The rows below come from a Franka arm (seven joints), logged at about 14 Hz.
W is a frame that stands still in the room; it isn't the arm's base.
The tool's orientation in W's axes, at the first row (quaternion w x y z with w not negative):
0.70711, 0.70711, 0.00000, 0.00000
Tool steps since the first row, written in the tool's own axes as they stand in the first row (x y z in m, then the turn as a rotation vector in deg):
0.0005, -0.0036, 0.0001, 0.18, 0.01, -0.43
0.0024, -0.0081, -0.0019, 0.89, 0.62, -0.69
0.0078, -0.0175, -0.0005, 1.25, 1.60, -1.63
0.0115, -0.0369, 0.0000, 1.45, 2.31, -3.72
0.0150, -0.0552, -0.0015, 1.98, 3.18, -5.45
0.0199, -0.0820, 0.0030, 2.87, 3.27, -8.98
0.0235, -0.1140, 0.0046, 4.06, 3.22, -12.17
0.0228, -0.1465, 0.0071, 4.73, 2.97, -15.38
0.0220, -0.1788, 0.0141, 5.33, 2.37, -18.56
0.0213, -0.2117, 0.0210, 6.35, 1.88, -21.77
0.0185, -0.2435, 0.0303, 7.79, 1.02, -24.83
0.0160, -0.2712, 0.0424, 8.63, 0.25, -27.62
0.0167, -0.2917, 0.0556, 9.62, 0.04, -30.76
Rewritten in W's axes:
0.0005, -0.0001, -0.0036, 0.18, 0.43, 0.01
0.0024, 0.0019, -0.0081, 0.89, 0.69, 0.62
0.0078, 0.0005, -0.0175, 1.25, 1.63, 1.60
0.0115, 0.0000, -0.0369, 1.45, 3.72, 2.31
0.0150, 0.0015, -0.0552, 1.98, 5.45, 3.18
0.0199, -0.0030, -0.0820, 2.87, 8.98, 3.27
0.0235, -0.0046, -0.1140, 4.06, 12.17, 3.22
0.0228, -0.0071, -0.1465, 4.73, 15.38, 2.97
0.0220, -0.0141, -0.1788, 5.33, 18.56, 2.37
0.0213, -0.0210, -0.2117, 6.35, 21.77, 1.88
0.0185, -0.0303, -0.2435, 7.79, 24.83, 1.02
0.0160, -0.0424, -0.2712, 8.63, 27.62, 0.25
0.0167, -0.0556, -0.2917, 9.62, 30.76, 0.04

